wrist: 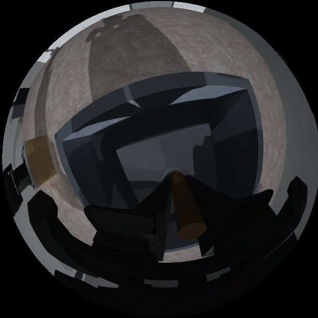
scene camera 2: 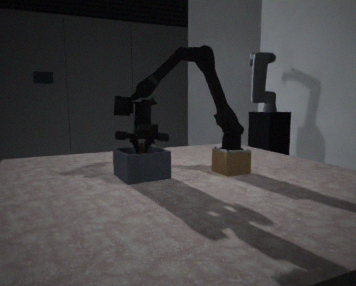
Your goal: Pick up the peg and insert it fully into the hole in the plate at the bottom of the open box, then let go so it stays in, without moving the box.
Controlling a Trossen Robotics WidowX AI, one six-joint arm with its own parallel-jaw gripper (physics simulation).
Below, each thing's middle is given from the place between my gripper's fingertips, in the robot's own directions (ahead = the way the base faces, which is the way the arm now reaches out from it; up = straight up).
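Here is the blue-grey box (scene camera 2: 131, 168), and my hand is 1 cm above it. As for the grey plate (wrist: 189, 149), I find it 3 cm below my hand.
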